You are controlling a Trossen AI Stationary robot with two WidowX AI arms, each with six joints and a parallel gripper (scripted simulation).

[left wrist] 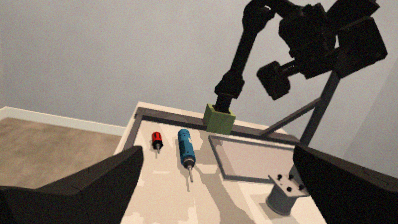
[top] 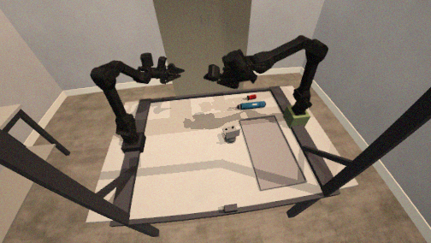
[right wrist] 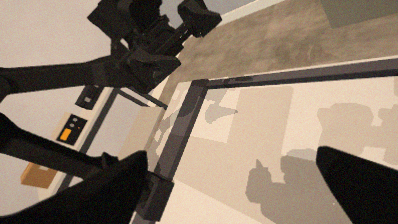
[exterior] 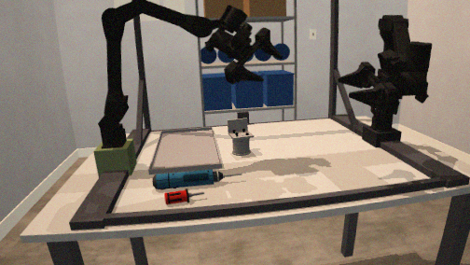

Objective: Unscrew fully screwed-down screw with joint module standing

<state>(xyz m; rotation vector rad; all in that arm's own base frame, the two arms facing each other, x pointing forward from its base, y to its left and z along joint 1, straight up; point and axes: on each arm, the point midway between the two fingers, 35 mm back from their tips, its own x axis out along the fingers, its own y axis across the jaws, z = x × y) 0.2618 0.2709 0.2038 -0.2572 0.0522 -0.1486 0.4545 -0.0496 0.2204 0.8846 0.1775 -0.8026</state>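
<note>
Right now my left hand is 300 mm past the joint module, 240 mm to the left of it and 230 mm above it. Round my left hand: red-handled hand screwdriver: 10 mm behind, 440 mm to the right, 240 mm below; then shallow grey tray: 400 mm behind, 420 mm to the right, 250 mm below; then grey L-shaped bracket: 310 mm behind, 240 mm to the right, 180 mm below.
</note>
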